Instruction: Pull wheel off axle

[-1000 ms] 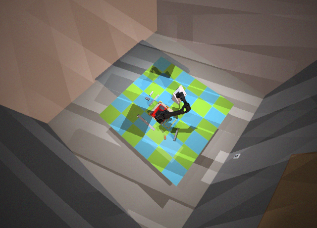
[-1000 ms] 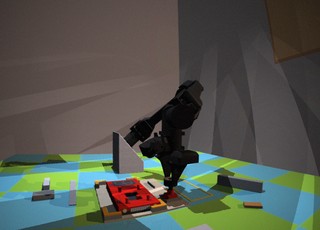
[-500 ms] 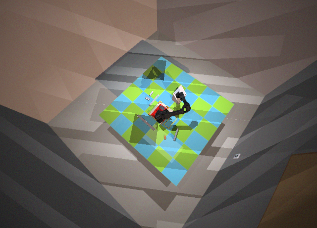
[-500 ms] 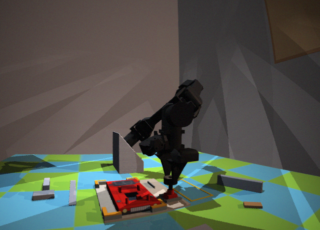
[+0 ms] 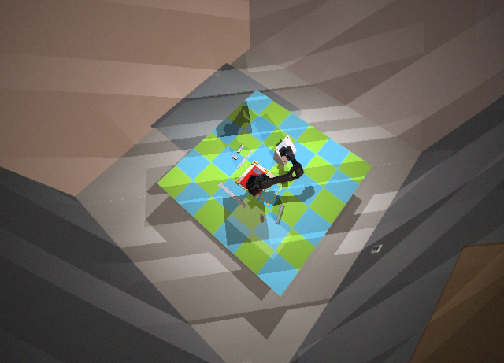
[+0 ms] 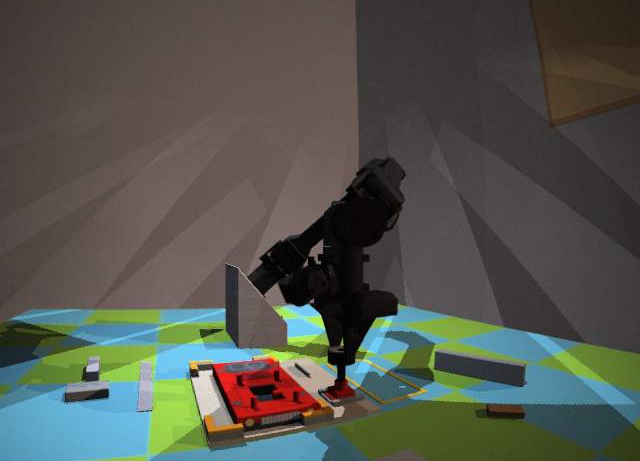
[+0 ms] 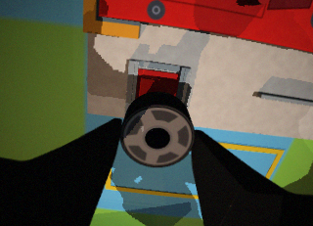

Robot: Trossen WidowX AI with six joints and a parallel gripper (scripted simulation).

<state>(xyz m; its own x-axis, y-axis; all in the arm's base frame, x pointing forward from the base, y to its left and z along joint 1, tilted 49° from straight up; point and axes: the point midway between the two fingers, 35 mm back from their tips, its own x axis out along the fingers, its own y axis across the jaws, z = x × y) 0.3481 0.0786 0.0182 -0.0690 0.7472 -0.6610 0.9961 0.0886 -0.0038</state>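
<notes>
My gripper tip is 30 mm above the upright axle. From my gripper tip the other things lie so: brown block (150 mm ahead, 180 mm to the left, 70 mm below); then wheel (right at my gripper tip).
</notes>
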